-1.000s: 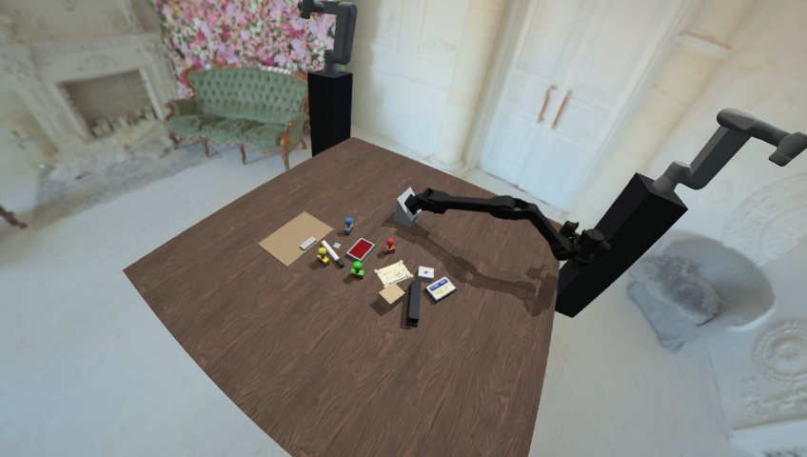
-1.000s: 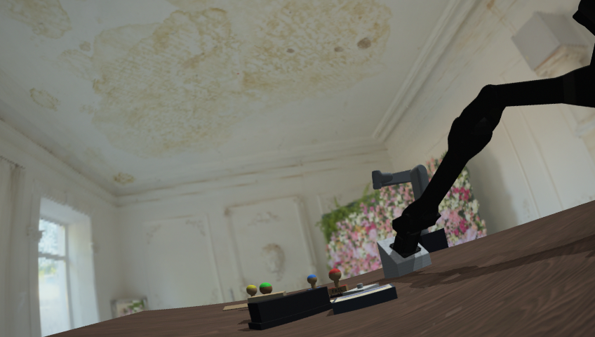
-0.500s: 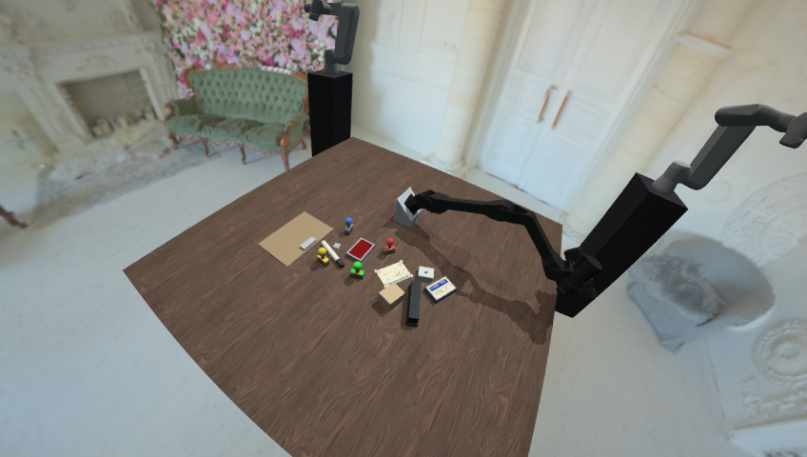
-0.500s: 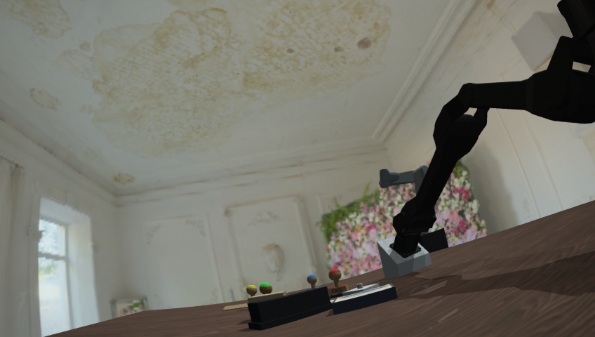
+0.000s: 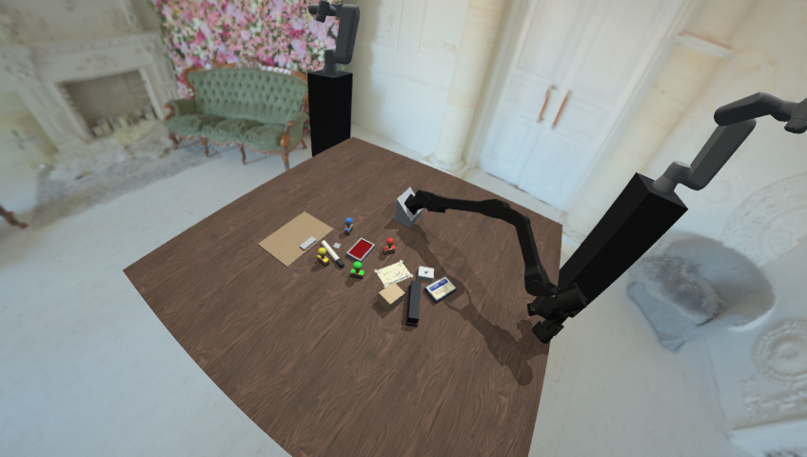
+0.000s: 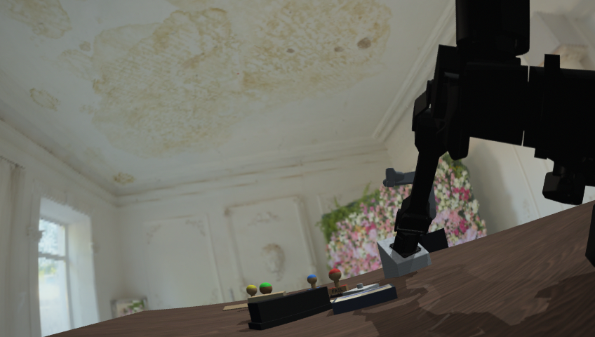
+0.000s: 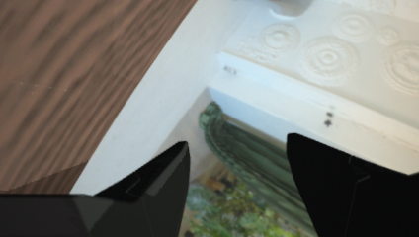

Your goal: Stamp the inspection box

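Now: the green-knobbed stamp 69 cm to the right of my gripper tip, 13 cm ahead of it and 2 cm below it. The rest, counted from my gripper tip: black bar (49 cm to the right, 14 cm ahead, 3 cm below); white block (50 cm to the right, 3 cm below, 2 cm ahead); blue-and-white case (43 cm to the right, 5 cm ahead, 3 cm below).
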